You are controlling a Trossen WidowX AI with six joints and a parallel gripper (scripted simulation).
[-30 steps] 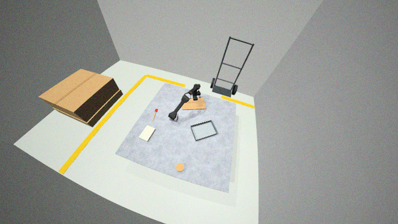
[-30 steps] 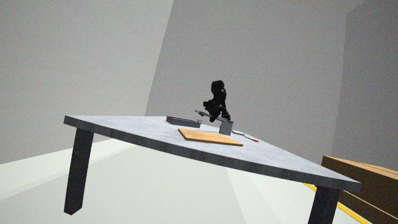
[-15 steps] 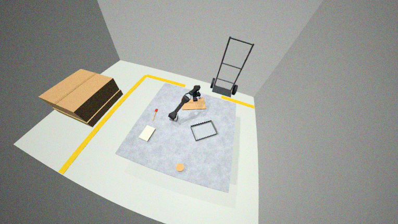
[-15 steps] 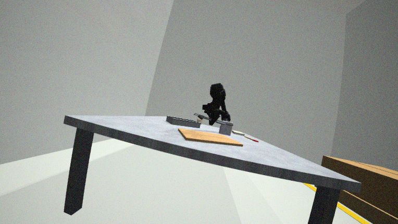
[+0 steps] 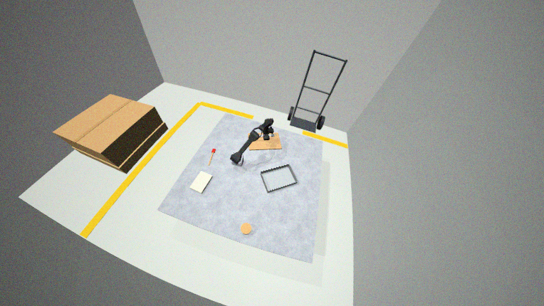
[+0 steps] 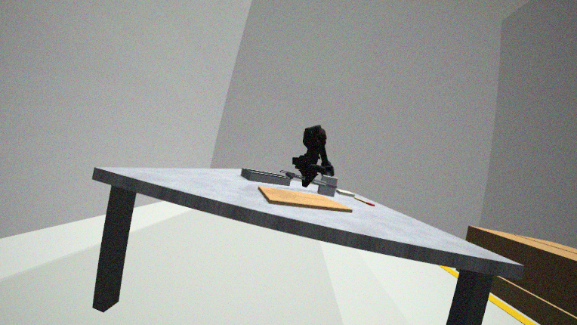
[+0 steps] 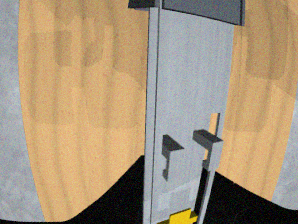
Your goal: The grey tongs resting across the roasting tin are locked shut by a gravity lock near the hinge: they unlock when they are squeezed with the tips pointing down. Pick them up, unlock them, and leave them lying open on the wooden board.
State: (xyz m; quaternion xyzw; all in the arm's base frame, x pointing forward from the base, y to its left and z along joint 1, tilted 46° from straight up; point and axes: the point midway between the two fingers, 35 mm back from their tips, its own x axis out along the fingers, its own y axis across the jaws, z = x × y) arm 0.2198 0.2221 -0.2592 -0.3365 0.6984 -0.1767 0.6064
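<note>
Right now my gripper tip is 5 cm above the wooden board. Also, from my gripper tip: red-tipped match (50 cm behind, 30 cm to the right, 5 cm below); then yellow lock piece (1 cm behind, 4 cm above); then roasting tin (20 cm ahead, 44 cm to the right, 3 cm below).
</note>
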